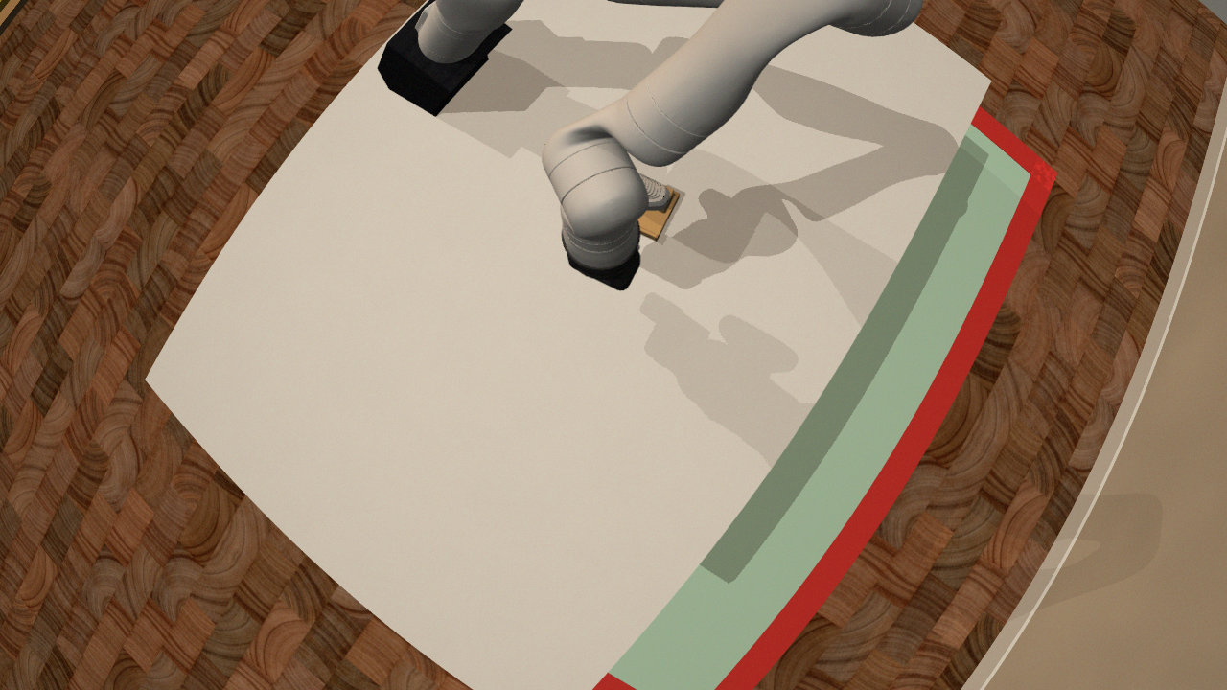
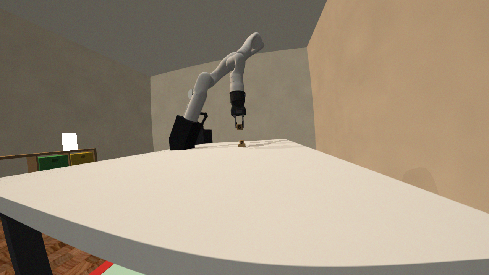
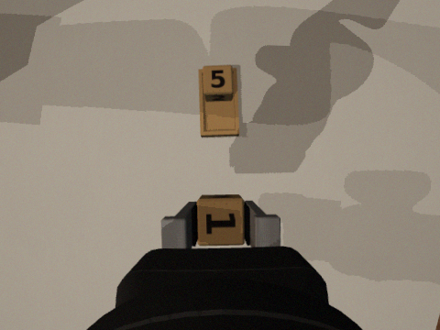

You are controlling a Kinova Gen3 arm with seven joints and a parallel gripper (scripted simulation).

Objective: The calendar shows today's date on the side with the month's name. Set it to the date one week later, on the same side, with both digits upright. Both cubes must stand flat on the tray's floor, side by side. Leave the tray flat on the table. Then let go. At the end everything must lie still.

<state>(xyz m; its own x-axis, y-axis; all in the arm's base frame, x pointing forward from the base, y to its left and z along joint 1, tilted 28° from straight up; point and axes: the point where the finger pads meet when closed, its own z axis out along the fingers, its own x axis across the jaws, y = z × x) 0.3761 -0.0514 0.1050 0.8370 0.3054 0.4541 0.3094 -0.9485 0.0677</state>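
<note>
Right now the wooden tray is 40 mm behind my hand, 100 mm to the left of it and 120 mm below it.
</note>
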